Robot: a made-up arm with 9 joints. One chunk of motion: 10 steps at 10 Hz.
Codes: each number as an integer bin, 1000 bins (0 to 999) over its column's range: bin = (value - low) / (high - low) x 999, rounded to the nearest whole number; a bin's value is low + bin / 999 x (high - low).
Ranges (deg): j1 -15..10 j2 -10..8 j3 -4..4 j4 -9..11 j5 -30..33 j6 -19..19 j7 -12..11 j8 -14..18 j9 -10..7
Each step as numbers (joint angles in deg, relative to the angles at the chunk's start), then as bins.
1 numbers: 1.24 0.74 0.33 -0.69 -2.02 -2.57 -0.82 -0.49 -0.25
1 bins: 649 596 541 415 444 432 486 422 573
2 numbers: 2.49 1.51 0.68 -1.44 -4.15 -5.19 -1.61 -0.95 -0.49
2 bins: 699 639 584 378 410 363 451 407 559
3 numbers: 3.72 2.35 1.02 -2.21 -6.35 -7.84 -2.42 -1.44 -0.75
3 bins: 748 685 627 339 375 293 416 392 544
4 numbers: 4.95 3.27 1.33 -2.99 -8.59 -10.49 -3.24 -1.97 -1.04
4 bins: 797 736 666 300 340 224 380 376 527
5 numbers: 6.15 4.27 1.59 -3.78 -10.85 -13.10 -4.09 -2.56 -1.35
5 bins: 845 792 698 261 304 155 344 357 508
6 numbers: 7.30 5.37 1.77 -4.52 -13.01 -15.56 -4.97 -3.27 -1.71
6 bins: 891 853 721 224 269 90 305 335 487
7 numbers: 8.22 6.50 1.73 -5.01 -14.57 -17.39 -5.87 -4.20 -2.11
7 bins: 928 916 716 199 245 42 266 306 464
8 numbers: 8.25 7.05 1.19 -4.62 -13.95 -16.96 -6.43 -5.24 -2.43
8 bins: 929 946 648 219 255 54 242 273 445
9 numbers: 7.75 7.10 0.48 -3.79 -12.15 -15.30 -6.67 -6.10 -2.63
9 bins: 909 949 559 260 283 97 232 247 433
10 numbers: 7.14 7.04 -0.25 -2.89 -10.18 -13.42 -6.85 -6.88 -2.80
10 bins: 885 946 468 305 314 147 224 222 423
